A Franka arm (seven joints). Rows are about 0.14 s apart.
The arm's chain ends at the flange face. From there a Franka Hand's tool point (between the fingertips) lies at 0.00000 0.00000 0.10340 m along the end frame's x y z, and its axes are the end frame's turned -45 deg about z.
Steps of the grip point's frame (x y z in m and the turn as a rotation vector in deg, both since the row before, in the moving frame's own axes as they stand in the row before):
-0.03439, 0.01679, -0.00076, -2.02, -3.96, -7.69
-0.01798, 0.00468, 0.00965, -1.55, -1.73, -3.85
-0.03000, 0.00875, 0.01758, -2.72, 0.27, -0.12
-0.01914, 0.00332, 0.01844, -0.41, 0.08, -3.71
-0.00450, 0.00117, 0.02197, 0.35, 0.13, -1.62
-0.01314, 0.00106, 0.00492, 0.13, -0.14, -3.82
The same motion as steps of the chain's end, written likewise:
-0.01049, 0.02842, -0.00045, -4.23, -1.37, -7.69
-0.00932, 0.01183, 0.00973, -2.32, -0.13, -3.85
-0.01884, 0.02428, 0.01770, -1.73, 2.11, -0.12
-0.01182, 0.01548, 0.01844, -0.23, 0.35, -3.71
-0.00207, 0.00462, 0.02197, 0.34, -0.16, -1.62
-0.00820, 0.01002, 0.00492, -0.01, -0.19, -3.82

